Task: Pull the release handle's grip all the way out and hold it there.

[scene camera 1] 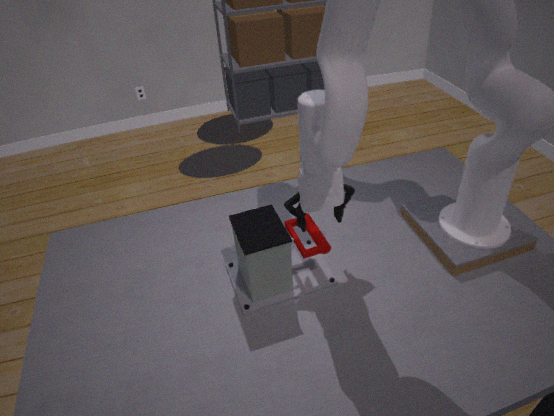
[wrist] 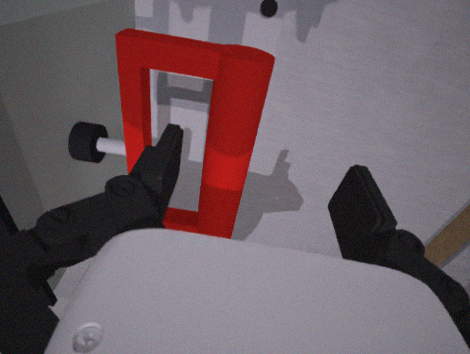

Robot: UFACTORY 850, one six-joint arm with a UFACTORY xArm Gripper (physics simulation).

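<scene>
The red release handle (scene camera 1: 319,234) (wrist: 230,135) is a rectangular loop with a thick round grip bar on the side away from its housing. A short pale rod (wrist: 111,146) runs from the loop into a black collar (wrist: 86,142) on the pale green housing (scene camera 1: 265,272) (wrist: 45,100). My gripper (scene camera 1: 321,224) (wrist: 262,168) is open and empty, pointing down at the handle. In the wrist view the left finger overlaps the loop's opening and the right finger stands well to the right of the grip bar. How deep the left finger reaches is unclear.
The housing has a black top (scene camera 1: 260,229) and stands on a pale base plate (scene camera 1: 322,275) with dark bolts. The arm's round foot stands on a raised wood-edged block (scene camera 1: 452,267) at the right. A shelf rack (scene camera 1: 223,55) with boxes stands behind the mat.
</scene>
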